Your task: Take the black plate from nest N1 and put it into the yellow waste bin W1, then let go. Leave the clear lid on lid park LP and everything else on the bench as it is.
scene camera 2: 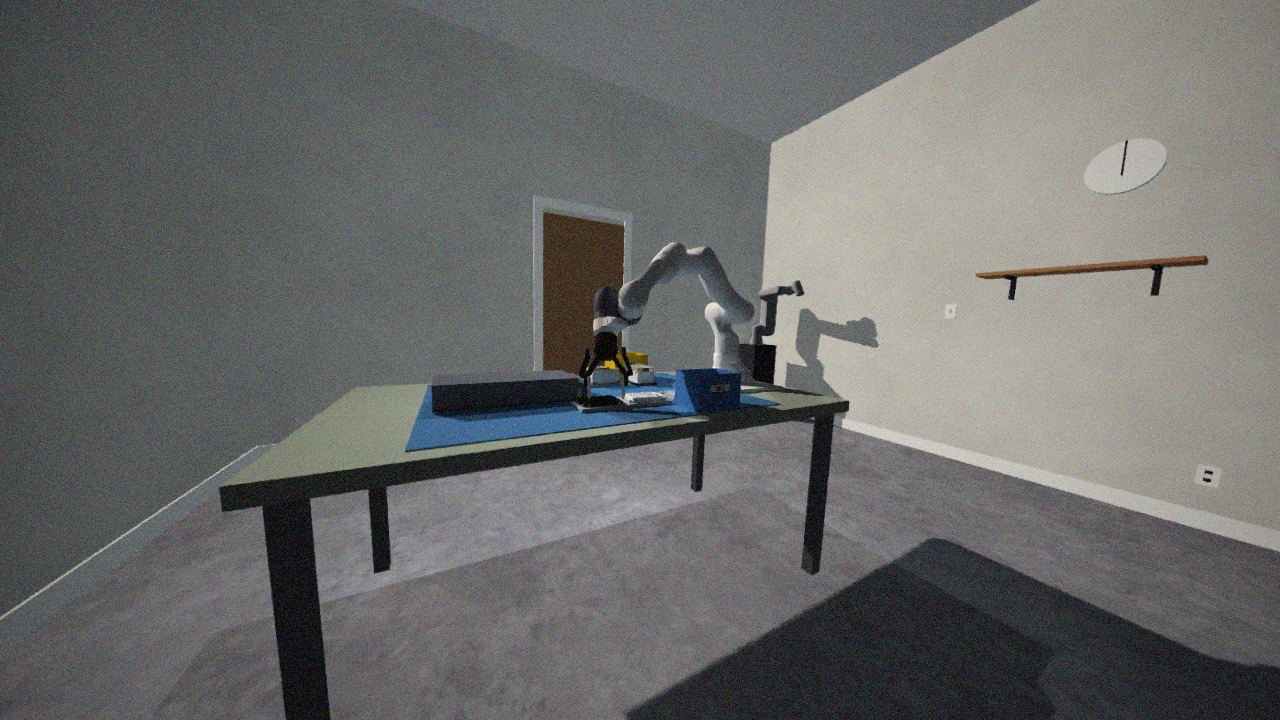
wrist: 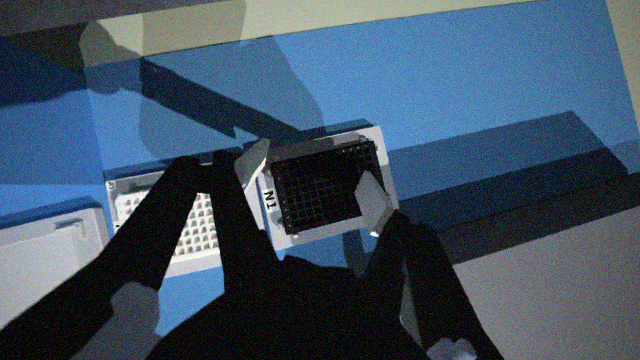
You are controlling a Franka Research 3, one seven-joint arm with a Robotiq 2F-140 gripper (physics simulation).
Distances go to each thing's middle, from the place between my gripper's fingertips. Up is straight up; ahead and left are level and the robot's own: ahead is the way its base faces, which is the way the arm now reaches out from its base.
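Scene:
There's a black plate (wrist: 314,190), and my gripper is 2 cm above it, 2 cm short of it and 2 cm to the left of it. Counting from my hand, the white plate (wrist: 198,238) is 2 cm below, 15 cm behind and 4 cm to the right, and the long grey box (wrist: 552,272) is 1 cm above, 26 cm ahead and 20 cm to the right.

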